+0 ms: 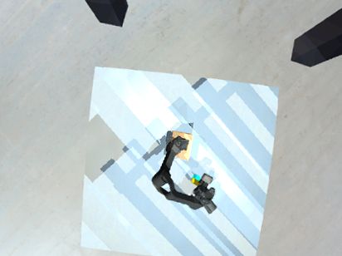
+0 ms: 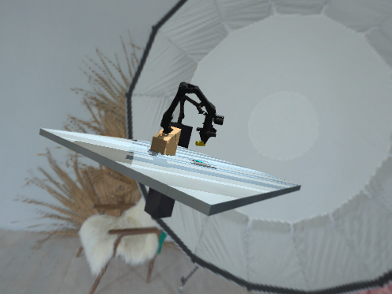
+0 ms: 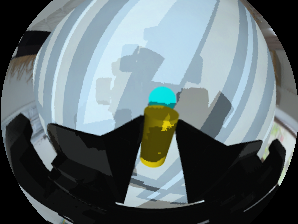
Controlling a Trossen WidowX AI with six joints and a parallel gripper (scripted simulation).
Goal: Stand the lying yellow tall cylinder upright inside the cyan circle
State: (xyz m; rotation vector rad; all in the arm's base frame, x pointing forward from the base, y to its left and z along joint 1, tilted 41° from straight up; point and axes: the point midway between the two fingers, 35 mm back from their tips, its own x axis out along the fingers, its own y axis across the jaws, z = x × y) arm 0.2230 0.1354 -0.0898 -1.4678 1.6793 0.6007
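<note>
The cyan circle is 1 cm to the right of my gripper tip and 13 cm below it. Also, from my gripper tip: yellow tall cylinder (1 cm behind, 2 cm to the right, 1 cm below).
</note>
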